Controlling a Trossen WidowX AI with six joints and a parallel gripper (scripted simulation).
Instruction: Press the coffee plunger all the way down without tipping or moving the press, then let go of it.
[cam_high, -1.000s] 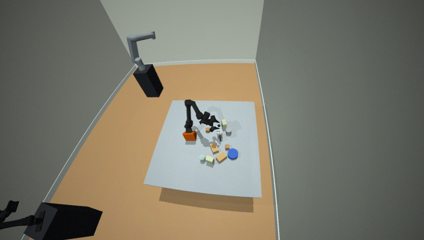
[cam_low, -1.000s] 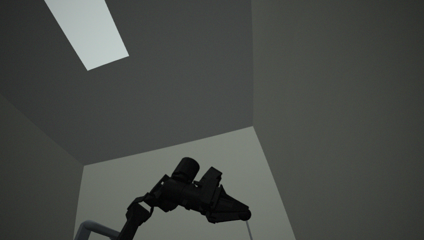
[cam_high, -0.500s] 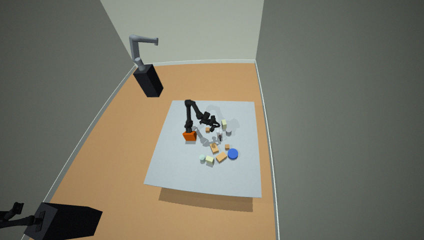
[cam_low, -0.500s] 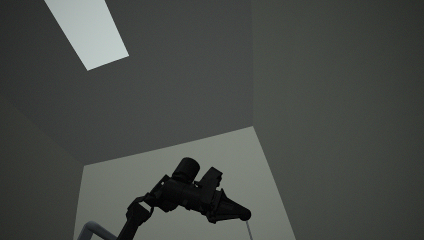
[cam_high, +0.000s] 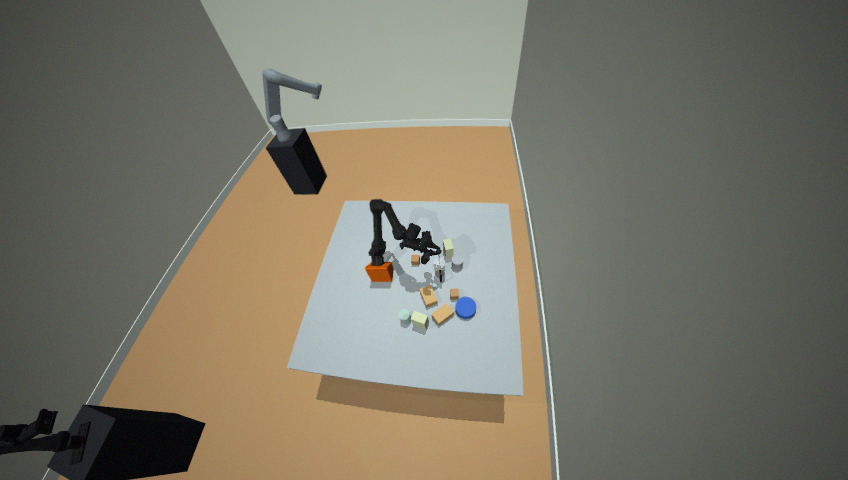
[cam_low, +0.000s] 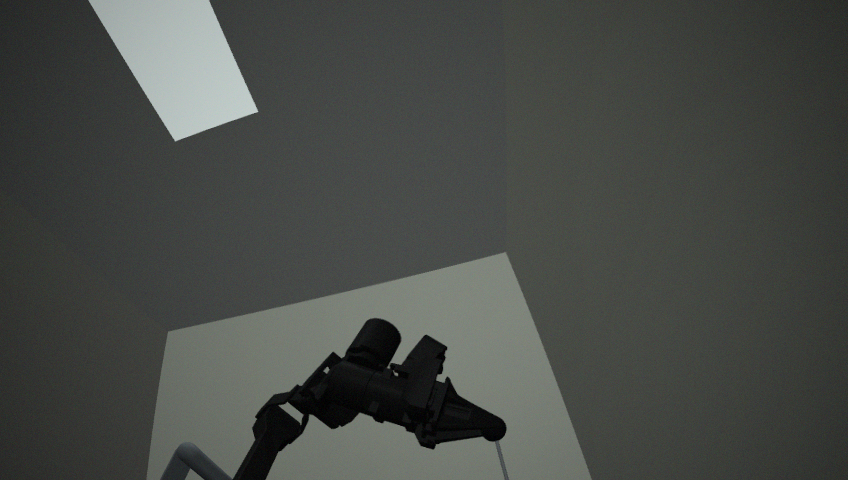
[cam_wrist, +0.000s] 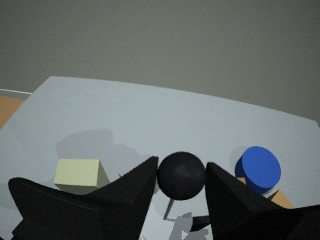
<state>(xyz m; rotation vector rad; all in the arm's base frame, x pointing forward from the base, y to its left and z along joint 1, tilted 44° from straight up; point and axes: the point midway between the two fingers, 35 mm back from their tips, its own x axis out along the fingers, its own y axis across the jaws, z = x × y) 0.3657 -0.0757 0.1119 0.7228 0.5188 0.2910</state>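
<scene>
Now: the coffee plunger 1 cm behind my gripper tip and 7 cm below it. Also, from my gripper tip: grey cylinder (10 cm ahead, 7 cm to the left, 23 cm below); then blue disc (16 cm ahead, 22 cm to the right, 24 cm below); then coffee press (1 cm behind, 2 cm to the right, 13 cm below).
</scene>
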